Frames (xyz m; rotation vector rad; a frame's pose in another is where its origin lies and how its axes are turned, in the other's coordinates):
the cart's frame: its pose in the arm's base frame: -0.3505 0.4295 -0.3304 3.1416 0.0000 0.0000
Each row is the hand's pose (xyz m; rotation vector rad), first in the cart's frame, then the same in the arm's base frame.
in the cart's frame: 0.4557 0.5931 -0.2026 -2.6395 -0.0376 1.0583
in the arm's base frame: 0.1052 -0.1636 -0.1278 0.3049 -0.7569 -0.0269
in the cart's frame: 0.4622 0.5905 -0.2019 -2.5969 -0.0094 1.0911
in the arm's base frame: 0.1117 -0.1610 -0.1285 0.3334 -0.7884 -0.0068
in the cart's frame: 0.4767 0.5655 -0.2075 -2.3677 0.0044 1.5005
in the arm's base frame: 0.1262 -0.1360 -0.1229 0.3570 -1.1184 0.0033
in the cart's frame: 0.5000 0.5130 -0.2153 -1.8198 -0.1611 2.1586
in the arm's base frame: 0.1495 -0.0835 -0.1151 0.3569 -1.7227 -0.1286
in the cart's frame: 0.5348 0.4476 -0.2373 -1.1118 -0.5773 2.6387
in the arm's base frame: 0.1843 -0.0181 -0.0931 0.2813 -2.2946 -0.5020
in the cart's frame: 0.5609 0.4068 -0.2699 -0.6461 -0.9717 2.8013
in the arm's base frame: 0.2104 0.0227 -0.0605 0.1484 -2.5594 -0.8878
